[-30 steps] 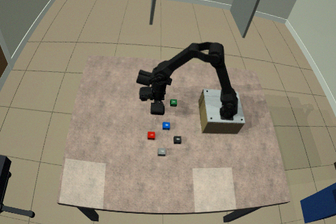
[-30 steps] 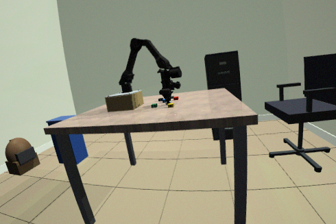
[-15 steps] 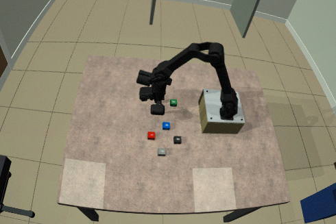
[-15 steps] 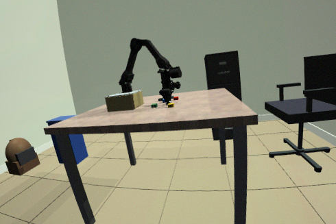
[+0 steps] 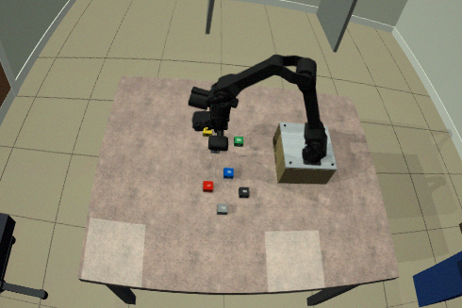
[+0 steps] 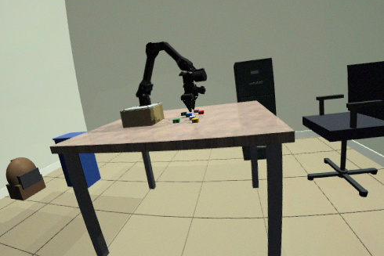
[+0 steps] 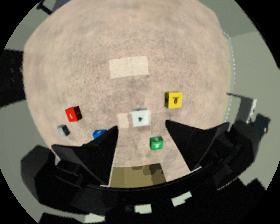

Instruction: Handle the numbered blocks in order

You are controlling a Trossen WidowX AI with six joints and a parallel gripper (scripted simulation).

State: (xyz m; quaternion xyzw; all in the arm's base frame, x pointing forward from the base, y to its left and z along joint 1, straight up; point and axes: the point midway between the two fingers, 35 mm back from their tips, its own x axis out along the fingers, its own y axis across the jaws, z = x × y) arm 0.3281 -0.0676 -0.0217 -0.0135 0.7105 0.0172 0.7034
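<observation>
Right now my gripper tip is 40 mm above the white block. Also, from my gripper tip: yellow block: 70 mm to the right, 40 mm below, 30 mm ahead; then blue block: 100 mm to the left, 50 mm behind, 40 mm below; then green block: 90 mm behind, 40 mm to the right, 40 mm below.
</observation>
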